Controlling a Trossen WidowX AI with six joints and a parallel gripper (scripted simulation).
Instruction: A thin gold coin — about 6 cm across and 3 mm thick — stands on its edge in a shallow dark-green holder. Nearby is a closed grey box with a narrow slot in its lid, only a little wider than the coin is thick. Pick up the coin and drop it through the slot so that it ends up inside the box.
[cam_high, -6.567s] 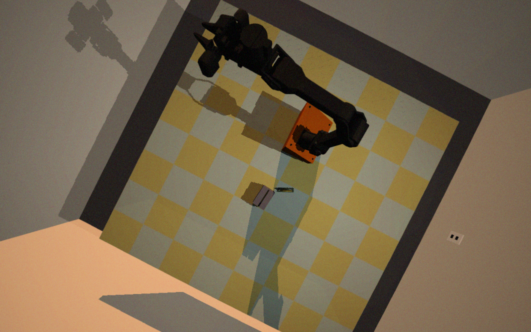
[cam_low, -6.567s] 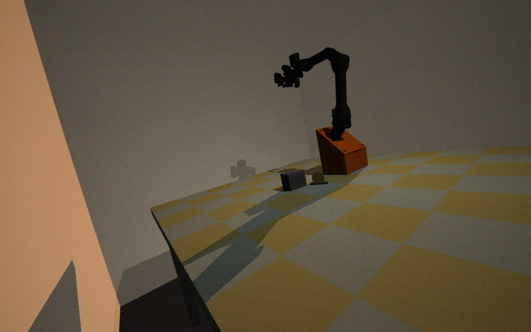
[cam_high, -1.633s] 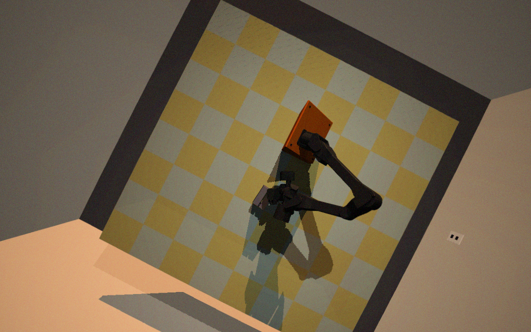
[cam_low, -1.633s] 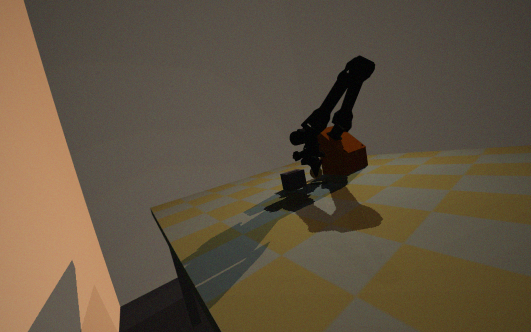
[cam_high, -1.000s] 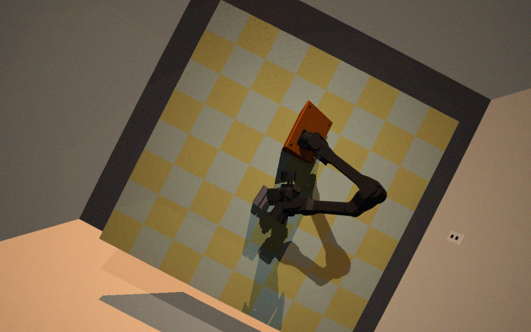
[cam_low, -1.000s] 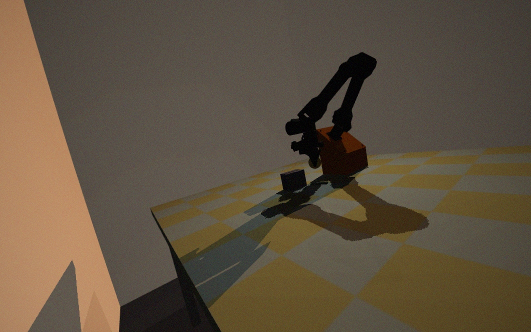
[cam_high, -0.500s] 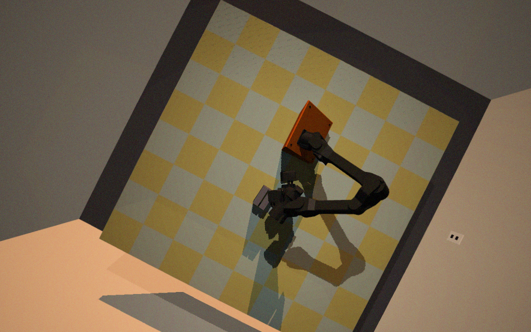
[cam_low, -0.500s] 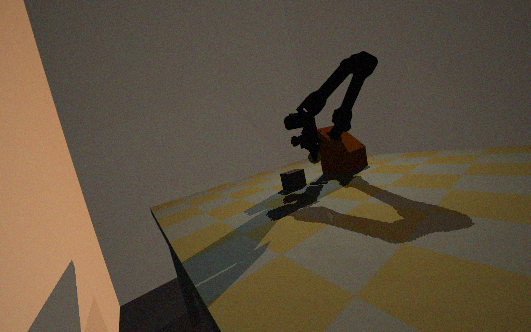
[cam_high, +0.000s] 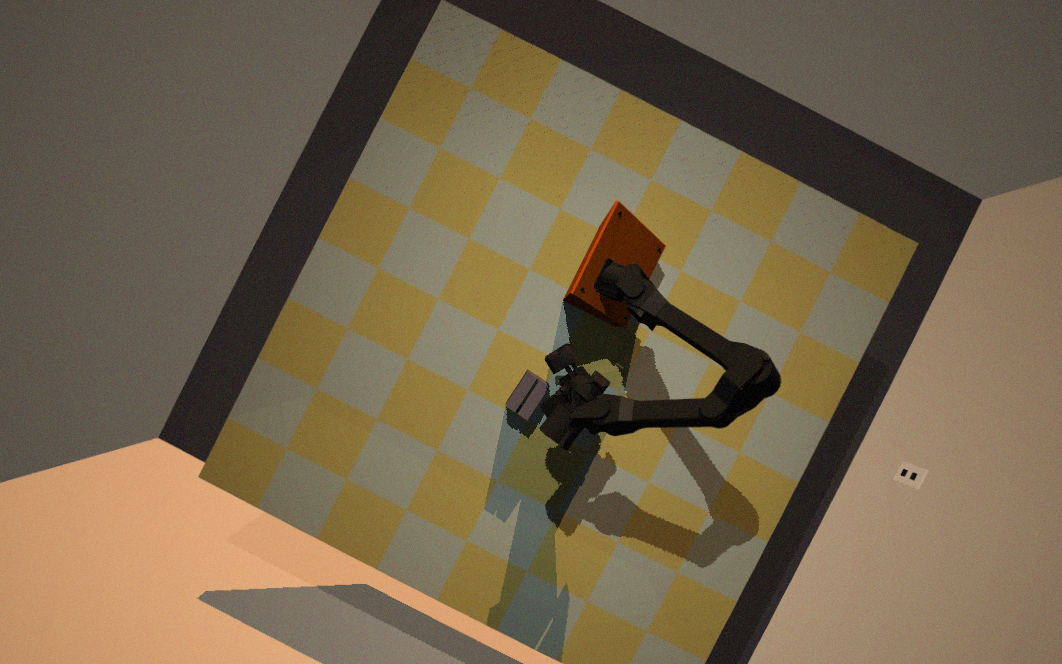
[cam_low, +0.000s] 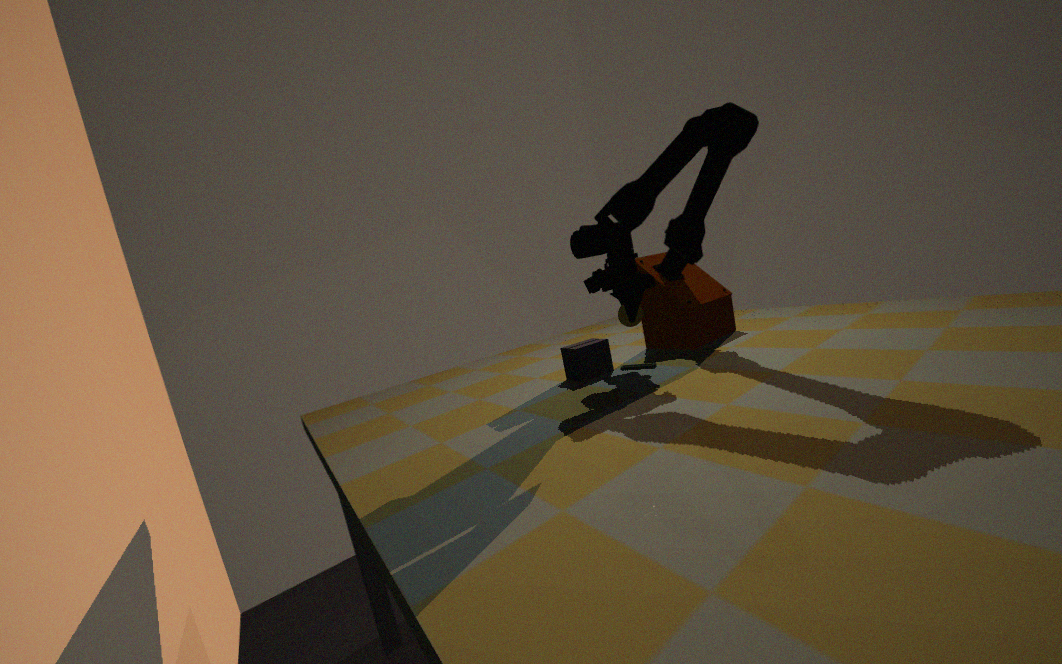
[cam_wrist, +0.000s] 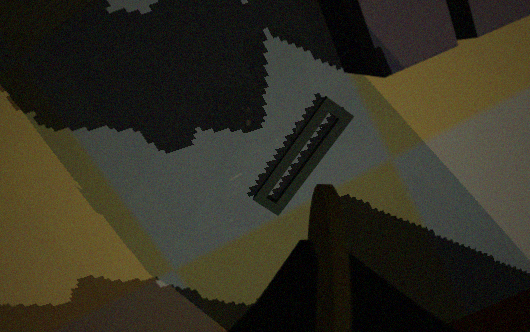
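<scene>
My gripper tip is 20 mm below the coin.
</scene>
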